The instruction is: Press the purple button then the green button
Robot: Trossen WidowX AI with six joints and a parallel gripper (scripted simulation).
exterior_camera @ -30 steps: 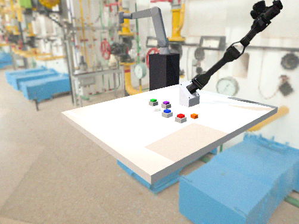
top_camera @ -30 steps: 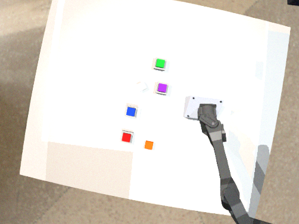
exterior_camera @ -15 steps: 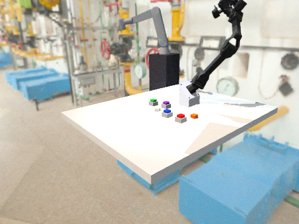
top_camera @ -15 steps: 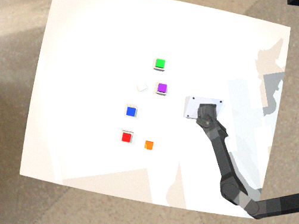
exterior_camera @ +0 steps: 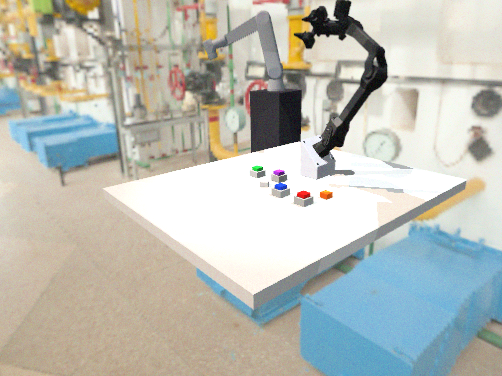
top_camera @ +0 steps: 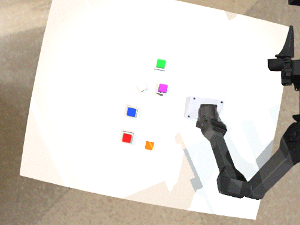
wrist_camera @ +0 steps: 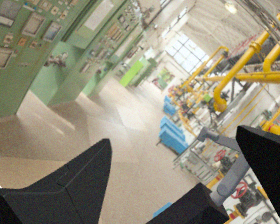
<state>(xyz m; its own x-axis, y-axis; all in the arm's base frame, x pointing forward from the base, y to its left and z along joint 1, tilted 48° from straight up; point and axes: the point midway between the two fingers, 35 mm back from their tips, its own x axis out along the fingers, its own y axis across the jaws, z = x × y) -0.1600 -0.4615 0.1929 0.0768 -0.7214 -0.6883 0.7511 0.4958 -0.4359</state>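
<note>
My gripper tip is 29 cm short of the purple button, 12 cm to the right of it and 56 cm above it. From my gripper tip the other things lie so: orange block (33 cm ahead, 36 cm to the left, 58 cm below); then green button (30 cm ahead, 2 cm to the left, 56 cm below); then blue button (41 cm ahead, 22 cm to the left, 56 cm below).
</note>
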